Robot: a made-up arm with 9 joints. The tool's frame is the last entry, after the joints. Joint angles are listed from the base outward.
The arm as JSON. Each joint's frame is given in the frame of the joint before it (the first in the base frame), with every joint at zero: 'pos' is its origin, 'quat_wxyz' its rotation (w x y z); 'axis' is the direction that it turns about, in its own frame. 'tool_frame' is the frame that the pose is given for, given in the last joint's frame.
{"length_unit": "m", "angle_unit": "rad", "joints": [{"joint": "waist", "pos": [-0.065, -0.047, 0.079], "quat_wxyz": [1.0, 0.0, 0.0, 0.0], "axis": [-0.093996, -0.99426, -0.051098]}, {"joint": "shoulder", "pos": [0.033, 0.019, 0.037], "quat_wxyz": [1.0, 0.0, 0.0, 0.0], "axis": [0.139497, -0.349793, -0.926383]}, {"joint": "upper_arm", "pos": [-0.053, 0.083, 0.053], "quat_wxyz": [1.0, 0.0, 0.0, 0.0], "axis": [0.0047, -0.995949, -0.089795]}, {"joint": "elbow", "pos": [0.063, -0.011, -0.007], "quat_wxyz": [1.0, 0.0, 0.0, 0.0], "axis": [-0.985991, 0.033, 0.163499]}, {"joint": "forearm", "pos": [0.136, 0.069, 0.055], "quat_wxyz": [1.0, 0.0, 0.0, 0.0], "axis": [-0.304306, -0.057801, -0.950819]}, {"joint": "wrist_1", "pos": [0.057, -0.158, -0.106], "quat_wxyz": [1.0, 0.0, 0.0, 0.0], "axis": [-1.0, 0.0, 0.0]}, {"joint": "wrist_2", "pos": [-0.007, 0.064, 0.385], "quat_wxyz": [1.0, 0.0, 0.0, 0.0], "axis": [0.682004, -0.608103, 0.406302]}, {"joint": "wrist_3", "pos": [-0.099, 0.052, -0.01], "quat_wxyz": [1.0, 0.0, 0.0, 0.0], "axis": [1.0, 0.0, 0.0]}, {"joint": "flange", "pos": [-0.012, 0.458, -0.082], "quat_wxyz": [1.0, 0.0, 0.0, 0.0], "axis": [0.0, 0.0, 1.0]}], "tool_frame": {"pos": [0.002, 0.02, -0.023], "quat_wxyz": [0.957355, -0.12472, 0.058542, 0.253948]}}
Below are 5 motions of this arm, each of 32 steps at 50 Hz.
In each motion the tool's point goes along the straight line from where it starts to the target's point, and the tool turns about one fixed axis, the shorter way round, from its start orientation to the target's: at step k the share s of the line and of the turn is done. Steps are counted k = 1, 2, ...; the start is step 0. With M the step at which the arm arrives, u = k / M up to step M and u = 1 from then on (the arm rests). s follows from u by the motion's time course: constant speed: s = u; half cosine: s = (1 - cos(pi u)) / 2; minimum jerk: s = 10 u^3 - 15 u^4 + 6 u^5.
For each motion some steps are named. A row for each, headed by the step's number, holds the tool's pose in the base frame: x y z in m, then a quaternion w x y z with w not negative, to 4 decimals.
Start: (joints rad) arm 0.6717 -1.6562 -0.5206 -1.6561 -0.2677 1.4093 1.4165 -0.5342 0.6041
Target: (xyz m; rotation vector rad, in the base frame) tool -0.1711 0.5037 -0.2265 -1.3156 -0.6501 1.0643
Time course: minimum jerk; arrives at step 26
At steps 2, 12, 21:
2: -0.6395 0.3665 0.0669 0.3664 -0.0528 -0.1477 0.9171
12: -0.4400 0.4249 -0.0580 0.5099 -0.2964 -0.2211 0.7767
21: -0.1956 0.4965 -0.2111 0.6116 -0.5501 -0.2789 0.4956

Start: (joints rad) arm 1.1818 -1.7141 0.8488 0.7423 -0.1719 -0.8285 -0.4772 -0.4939 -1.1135
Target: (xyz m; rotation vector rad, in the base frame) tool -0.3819 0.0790 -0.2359 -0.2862 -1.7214 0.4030
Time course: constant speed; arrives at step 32
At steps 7, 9, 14, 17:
7: -0.3836 0.0646 -0.1070 0.6247 -0.4568 -0.6112 0.1656
9: -0.3834 0.0658 -0.1173 0.6278 -0.4319 -0.6256 0.1673
14: -0.3831 0.0686 -0.1431 0.6332 -0.3681 -0.6591 0.1707
17: -0.3829 0.0704 -0.1585 0.6349 -0.3288 -0.6776 0.1724

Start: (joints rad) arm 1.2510 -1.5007 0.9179 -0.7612 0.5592 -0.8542 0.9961 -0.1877 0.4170
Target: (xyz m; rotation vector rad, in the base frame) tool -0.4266 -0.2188 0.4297 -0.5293 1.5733 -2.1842
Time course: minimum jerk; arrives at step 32
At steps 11, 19, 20, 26, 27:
11: -0.5344 -0.3098 0.4856 0.1403 0.3731 -0.6093 0.6855
19: -0.4723 -0.2574 0.4534 0.0552 -0.2727 0.5939 -0.7549
20: -0.4649 -0.2511 0.4496 0.0785 -0.2596 0.5899 -0.7606
26: -0.4334 -0.2245 0.4332 0.1769 -0.2019 0.5679 -0.7781
27: -0.4307 -0.2223 0.4318 0.1850 -0.1970 0.5657 -0.7791

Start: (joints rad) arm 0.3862 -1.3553 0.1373 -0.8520 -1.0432 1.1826 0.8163 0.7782 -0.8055
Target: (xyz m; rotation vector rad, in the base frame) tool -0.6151 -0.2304 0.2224 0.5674 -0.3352 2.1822
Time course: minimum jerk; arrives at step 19
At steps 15, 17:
15: -0.6025 -0.2391 0.2362 0.4156 0.2333 -0.1152 0.8715
17: -0.6132 -0.2317 0.2245 0.4175 0.2272 -0.1309 0.8700

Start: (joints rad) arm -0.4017 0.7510 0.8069 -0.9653 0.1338 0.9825 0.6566 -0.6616 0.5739
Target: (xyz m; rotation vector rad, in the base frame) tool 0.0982 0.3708 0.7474 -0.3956 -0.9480 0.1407
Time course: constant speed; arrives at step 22
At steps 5, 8, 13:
5: 0.3994 0.3146 0.4076 0.8612 -0.4733 -0.1835 0.0258
8: 0.3463 0.3245 0.4676 0.8725 -0.4274 -0.2344 0.0336
13: 0.2577 0.3410 0.5675 0.8819 -0.3462 -0.3166 0.0462

